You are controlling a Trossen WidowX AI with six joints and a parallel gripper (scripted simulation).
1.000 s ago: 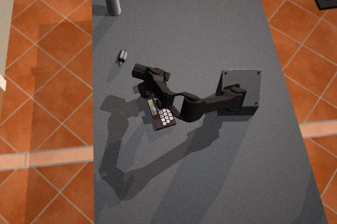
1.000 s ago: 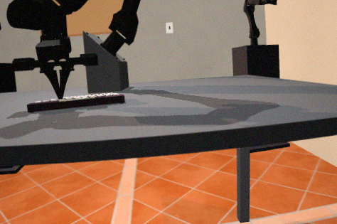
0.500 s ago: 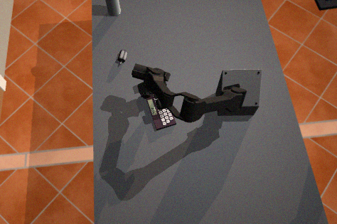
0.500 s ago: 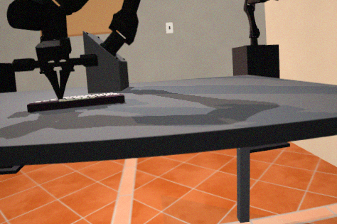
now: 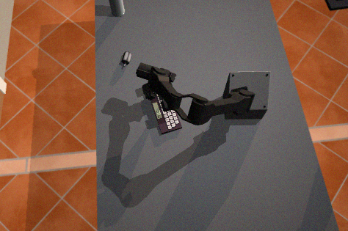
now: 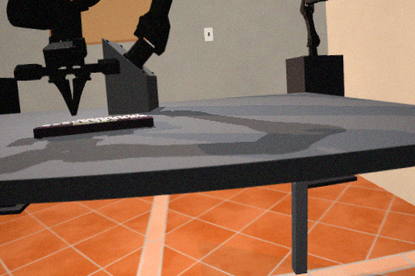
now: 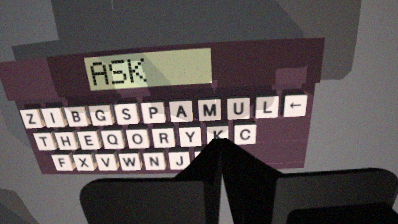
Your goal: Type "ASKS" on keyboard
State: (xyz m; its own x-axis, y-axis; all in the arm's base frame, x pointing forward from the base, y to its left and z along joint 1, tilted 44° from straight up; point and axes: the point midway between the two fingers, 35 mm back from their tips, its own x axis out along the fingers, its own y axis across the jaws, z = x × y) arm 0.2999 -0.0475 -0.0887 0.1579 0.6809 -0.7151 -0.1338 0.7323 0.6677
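Now: the left-arrow key 2 cm ahead of my hand, 5 cm to the right of it and 5 cm below it.
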